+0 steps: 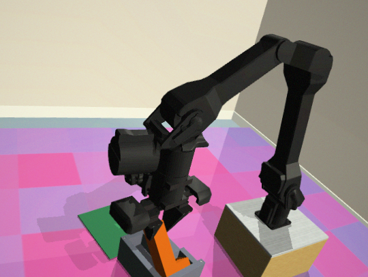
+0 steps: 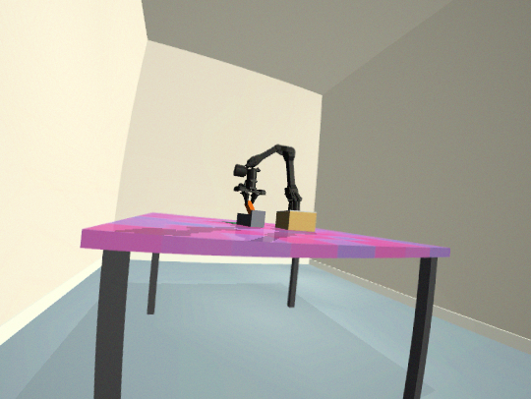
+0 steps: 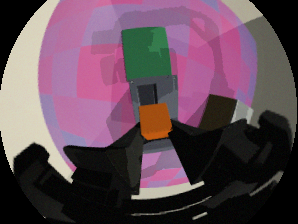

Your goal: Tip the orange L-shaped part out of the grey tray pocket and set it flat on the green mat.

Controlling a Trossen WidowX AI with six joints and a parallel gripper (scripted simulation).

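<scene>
My gripper tip is now 14 cm to the left of the green mat, 13 cm above it and 2 cm short of it. Also, from my gripper tip: orange L-shaped part: 3 cm to the left, 3 cm below, 2 cm behind.
</scene>
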